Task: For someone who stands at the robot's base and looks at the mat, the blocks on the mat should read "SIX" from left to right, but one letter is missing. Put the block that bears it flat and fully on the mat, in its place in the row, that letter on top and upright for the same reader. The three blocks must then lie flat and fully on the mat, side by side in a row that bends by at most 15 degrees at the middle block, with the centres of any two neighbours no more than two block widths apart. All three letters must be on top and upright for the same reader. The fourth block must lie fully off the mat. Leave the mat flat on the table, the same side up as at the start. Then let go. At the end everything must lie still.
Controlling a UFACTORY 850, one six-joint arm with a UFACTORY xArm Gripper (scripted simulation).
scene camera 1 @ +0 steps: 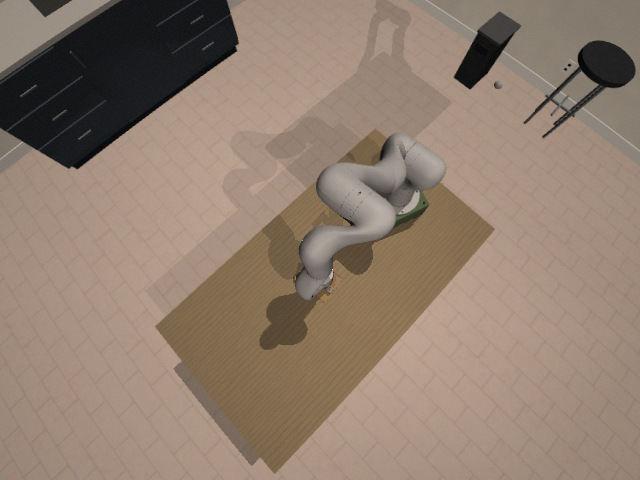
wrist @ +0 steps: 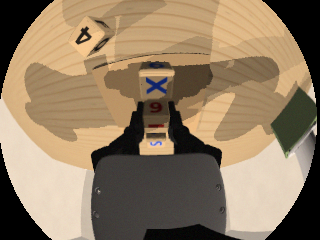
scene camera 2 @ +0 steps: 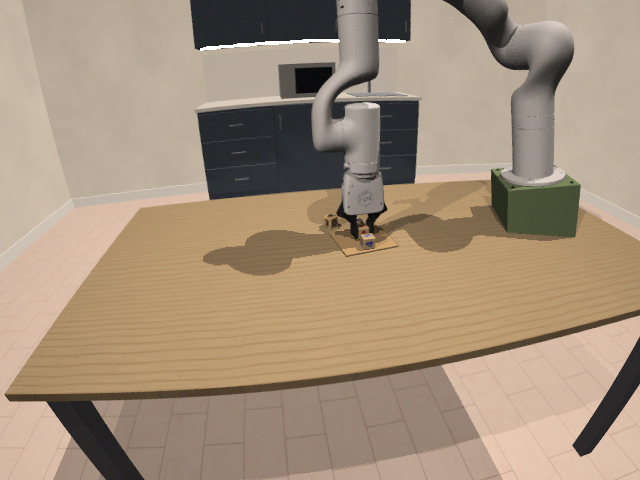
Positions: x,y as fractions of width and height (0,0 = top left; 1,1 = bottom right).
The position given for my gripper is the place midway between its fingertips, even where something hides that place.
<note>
I see my gripper (wrist: 0.49,0.46) and a mat (wrist: 0.37,0.34).
</note>
